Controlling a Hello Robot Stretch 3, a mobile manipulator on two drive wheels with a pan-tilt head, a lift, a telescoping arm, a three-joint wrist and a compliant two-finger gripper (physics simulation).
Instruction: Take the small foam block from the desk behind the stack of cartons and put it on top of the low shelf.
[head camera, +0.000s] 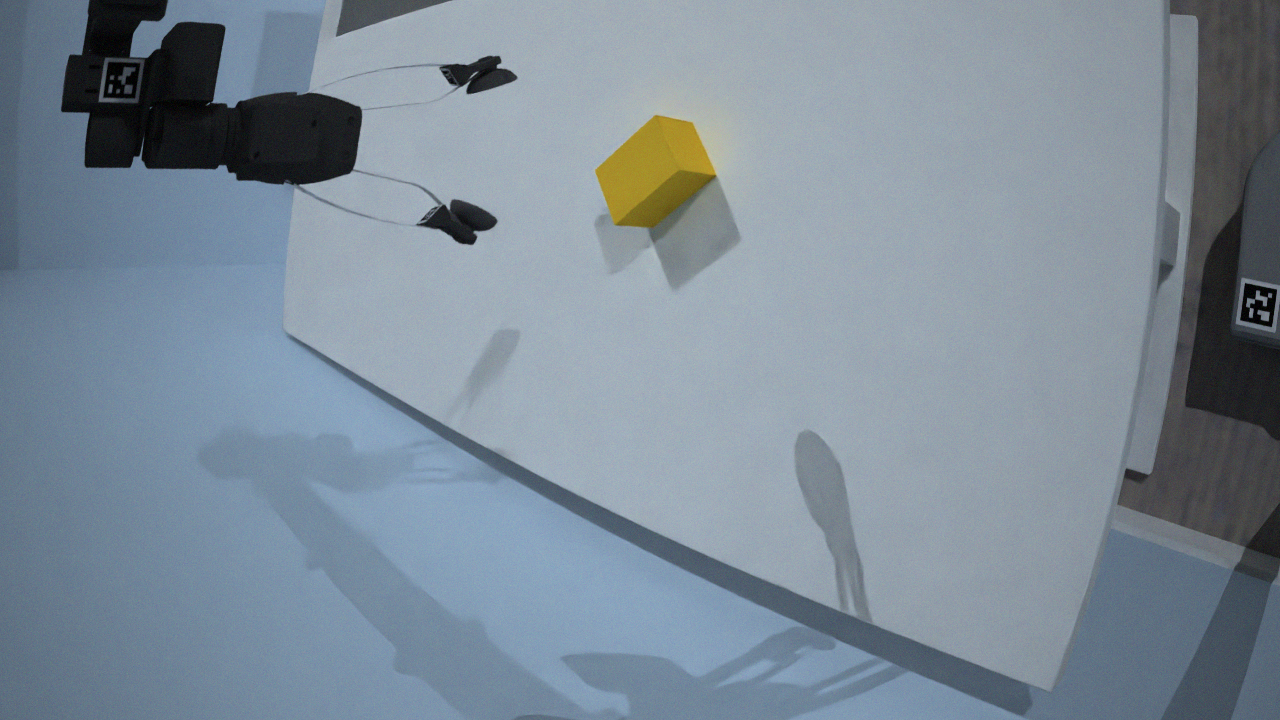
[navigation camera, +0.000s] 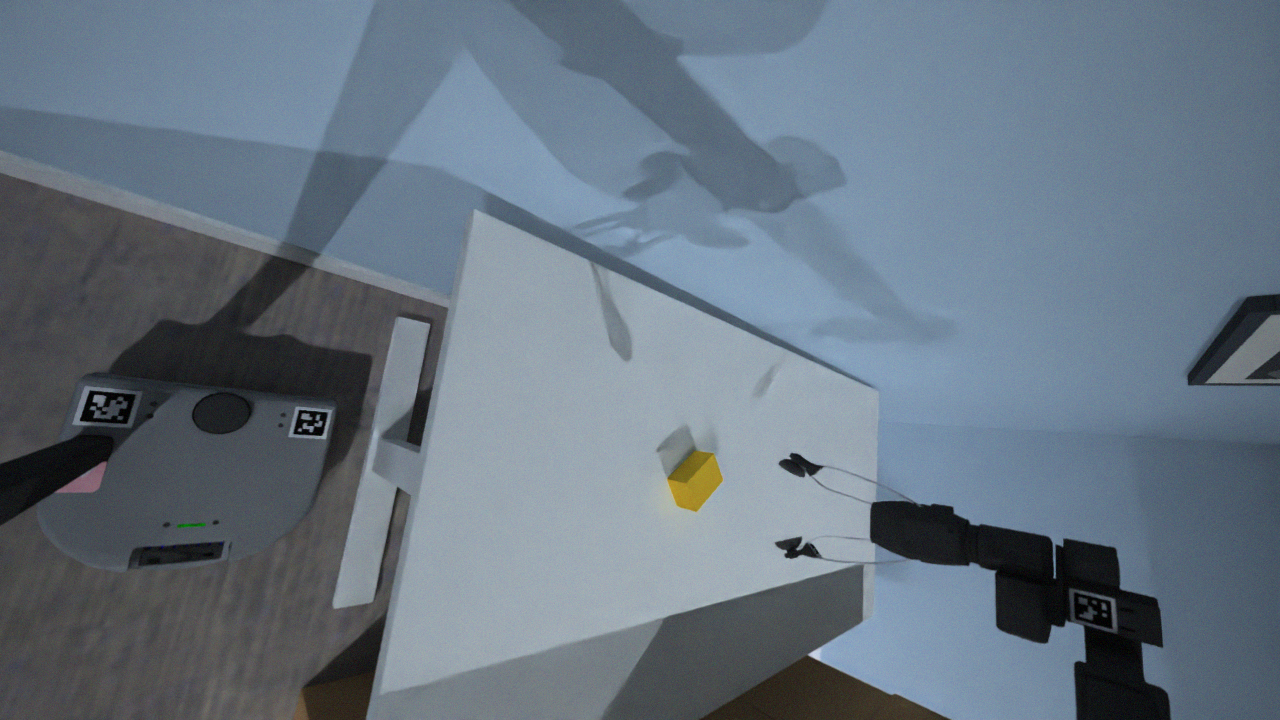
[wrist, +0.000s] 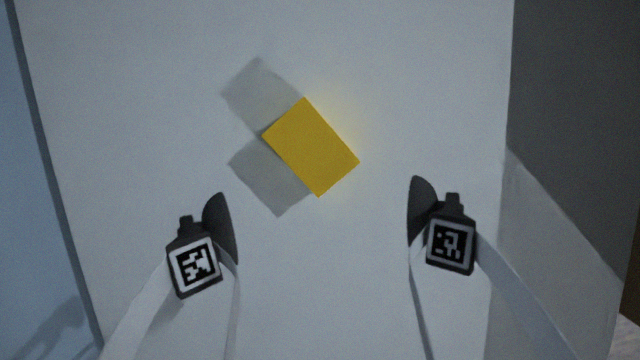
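Seen in the pictures: gripper, between the fingertips: (head camera: 502, 148) (navigation camera: 778, 501); robot's base, origin of its link: (navigation camera: 222, 411).
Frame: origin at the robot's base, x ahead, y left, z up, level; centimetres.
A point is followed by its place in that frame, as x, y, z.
The yellow foam block (head camera: 648, 174) @[-1.4, -62.0, 76.5] (navigation camera: 694, 481) @[-1.7, -60.6, 76.5] (wrist: 311, 147) lies on the white desk (head camera: 939, 268) @[2.6, -35.2, 72.0] (navigation camera: 537, 376) @[11.6, -29.7, 72.0] (wrist: 125, 75), turned at an angle. My gripper (head camera: 472, 147) @[-2.2, -62.2, 91.4] (navigation camera: 794, 507) @[-2.2, -62.2, 91.4] (wrist: 319, 209) @[-2.2, -62.2, 91.4] is open and empty, its fingers wide apart. It is above the far part of the desk. The block is outside the fingers, beyond the tips, and in the wrist view it shows above and between them. In the head view the fingertips point toward the block. The low shelf does not show in these views.
Brown cartons (navigation camera: 787, 694) @[-61.9, -128.5, 62.9] stand beside the desk at the bottom of the navigation view. A blue wall (head camera: 134, 537) @[34.1, -81.4, 119.9] (navigation camera: 1029, 179) @[34.8, -52.5, 121.1] runs along the desk's long edge. My base (navigation camera: 205, 474) @[-10.4, 0.0, 16.0] stands on the wooden floor (navigation camera: 53, 295) @[17.3, 24.9, 0.0] by the desk's leg (navigation camera: 380, 501). A framed picture (navigation camera: 1244, 344) @[30.8, -115.5, 142.2] hangs at the right.
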